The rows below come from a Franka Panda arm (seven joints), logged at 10 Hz.
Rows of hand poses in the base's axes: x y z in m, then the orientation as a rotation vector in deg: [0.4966, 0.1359, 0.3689, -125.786, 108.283, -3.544]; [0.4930, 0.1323, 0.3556, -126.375, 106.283, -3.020]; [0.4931, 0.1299, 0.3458, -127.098, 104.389, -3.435]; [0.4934, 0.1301, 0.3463, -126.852, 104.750, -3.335]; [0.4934, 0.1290, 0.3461, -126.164, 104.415, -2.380]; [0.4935, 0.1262, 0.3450, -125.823, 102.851, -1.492]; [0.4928, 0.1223, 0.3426, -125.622, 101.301, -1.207]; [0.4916, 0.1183, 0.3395, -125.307, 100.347, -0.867]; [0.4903, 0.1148, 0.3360, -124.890, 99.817, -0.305]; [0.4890, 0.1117, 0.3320, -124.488, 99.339, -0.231]
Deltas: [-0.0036, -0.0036, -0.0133, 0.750, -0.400, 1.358]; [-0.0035, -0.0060, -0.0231, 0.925, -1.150, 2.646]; [-0.0032, -0.0058, -0.0226, 0.970, -1.049, 2.356]; [-0.0032, -0.0069, -0.0228, 1.978, -1.044, 2.326]; [-0.0031, -0.0097, -0.0239, 3.266, -1.471, 3.107]; [-0.0038, -0.0136, -0.0263, 4.180, -2.129, 3.897]; [-0.0050, -0.0176, -0.0294, 4.936, -2.536, 4.320]; [-0.0063, -0.0211, -0.0329, 5.680, -2.679, 4.485]; [-0.0076, -0.0242, -0.0369, 6.169, -3.048, 4.587]
